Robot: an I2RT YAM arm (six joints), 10 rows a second.
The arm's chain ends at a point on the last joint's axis. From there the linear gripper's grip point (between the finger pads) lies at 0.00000 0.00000 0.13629 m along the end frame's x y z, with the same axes.
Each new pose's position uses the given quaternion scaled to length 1; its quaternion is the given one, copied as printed.
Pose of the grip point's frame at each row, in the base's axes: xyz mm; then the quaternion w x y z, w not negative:
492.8, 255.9, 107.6, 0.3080, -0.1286, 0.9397, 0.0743
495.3, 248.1, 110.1, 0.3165, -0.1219, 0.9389, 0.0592
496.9, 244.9, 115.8, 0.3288, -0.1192, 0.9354, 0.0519
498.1, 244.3, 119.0, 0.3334, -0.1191, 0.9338, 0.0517
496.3, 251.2, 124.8, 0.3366, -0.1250, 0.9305, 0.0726
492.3, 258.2, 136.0, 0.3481, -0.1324, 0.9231, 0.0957
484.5, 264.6, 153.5, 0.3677, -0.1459, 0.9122, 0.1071
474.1, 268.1, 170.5, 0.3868, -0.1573, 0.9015, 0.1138
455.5, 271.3, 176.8, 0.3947, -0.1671, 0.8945, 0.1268
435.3, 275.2, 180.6, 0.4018, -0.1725, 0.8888, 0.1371
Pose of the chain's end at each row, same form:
416.5, 226.1, 216.5, 0.3080, -0.1286, 0.9397, 0.0743
416.3, 222.4, 218.1, 0.3165, -0.1219, 0.9389, 0.0592
414.8, 221.0, 221.9, 0.3288, -0.1192, 0.9354, 0.0519
414.9, 220.3, 224.3, 0.3334, -0.1191, 0.9338, 0.0517
413.4, 221.3, 228.8, 0.3366, -0.1250, 0.9305, 0.0726
408.2, 221.6, 236.8, 0.3481, -0.1324, 0.9231, 0.0957
397.3, 223.3, 249.8, 0.3677, -0.1459, 0.9122, 0.1071
383.9, 223.6, 262.5, 0.3868, -0.1573, 0.9015, 0.1138
365.0, 222.4, 266.2, 0.3947, -0.1671, 0.8945, 0.1268
344.4, 223.1, 267.8, 0.4018, -0.1725, 0.8888, 0.1371

